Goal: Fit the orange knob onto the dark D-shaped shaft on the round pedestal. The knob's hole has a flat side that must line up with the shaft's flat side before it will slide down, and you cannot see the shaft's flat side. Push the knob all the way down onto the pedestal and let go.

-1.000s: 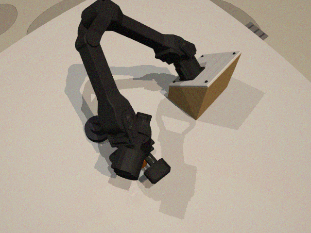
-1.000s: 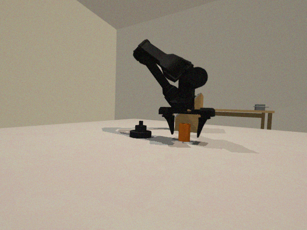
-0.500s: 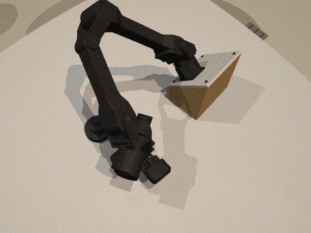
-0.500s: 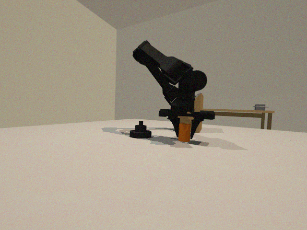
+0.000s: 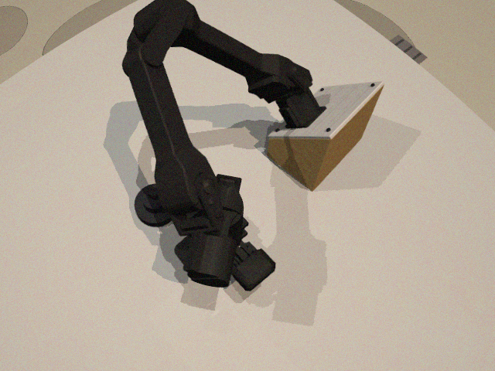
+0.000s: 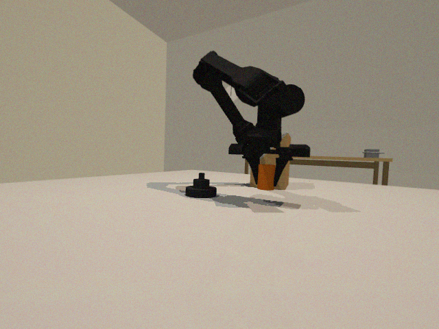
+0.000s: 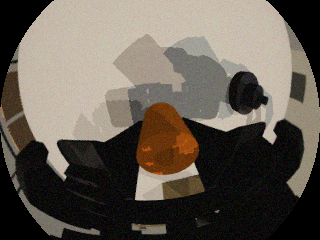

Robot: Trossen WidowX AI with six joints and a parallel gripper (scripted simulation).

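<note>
Now: gripper tip 170 mm to the left of the round dark pedestal, 10 mm short of it and 10 mm above it. The rest, counted from my gripper tip: orange knob 20 mm above.
</note>
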